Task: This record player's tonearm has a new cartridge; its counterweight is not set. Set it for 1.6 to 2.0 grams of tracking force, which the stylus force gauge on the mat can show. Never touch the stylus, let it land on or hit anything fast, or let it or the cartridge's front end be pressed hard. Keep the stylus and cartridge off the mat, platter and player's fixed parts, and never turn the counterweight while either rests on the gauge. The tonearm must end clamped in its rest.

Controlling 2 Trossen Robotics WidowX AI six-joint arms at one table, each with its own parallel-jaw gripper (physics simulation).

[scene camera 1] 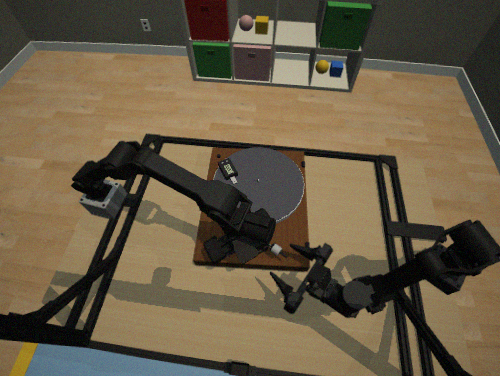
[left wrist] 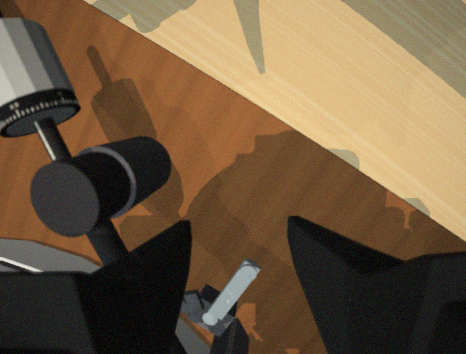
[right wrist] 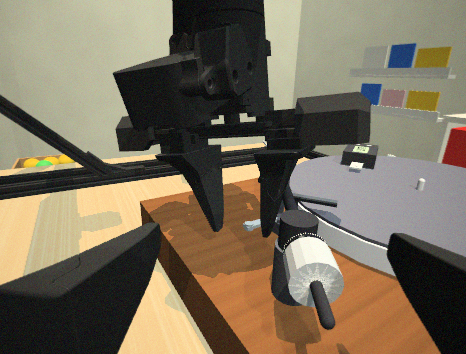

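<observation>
The tonearm runs forward from its pivot; its cartridge end is hidden. The white ribbed counterweight sits on the rear stub with a black marked ring. The pale clamp lever sticks out beside the tonearm. My left gripper is partly open and empty, above the lever and plinth. My right gripper is wide open and empty, behind the counterweight, with a finger to each side in its wrist view. The force gauge lies on the mat; its digits are unreadable.
The platter with its grey mat lies beside the tonearm on the brown plinth. A short spindle stands at the platter's centre. A grey bar reaches over the platter's edge. Black frame rails border the table.
</observation>
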